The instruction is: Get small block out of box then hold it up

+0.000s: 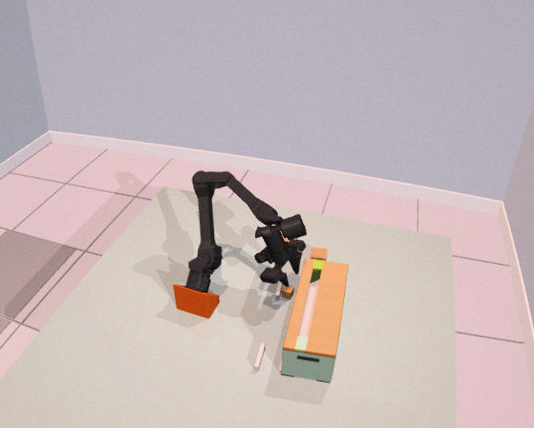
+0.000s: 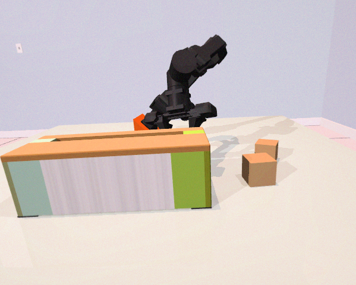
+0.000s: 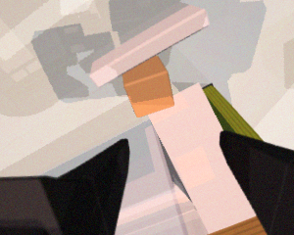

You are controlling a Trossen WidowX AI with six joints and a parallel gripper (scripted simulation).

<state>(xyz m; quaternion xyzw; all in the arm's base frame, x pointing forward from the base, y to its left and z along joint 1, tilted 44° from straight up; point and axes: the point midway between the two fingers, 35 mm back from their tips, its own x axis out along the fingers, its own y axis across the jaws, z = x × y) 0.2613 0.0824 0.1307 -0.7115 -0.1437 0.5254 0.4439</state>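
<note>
Now: gripper tip 1 cm past the tan block and 5 cm above it. Also, from my gripper tip: long box: 8 cm ahead, 13 cm to the right, 1 cm below.
</note>
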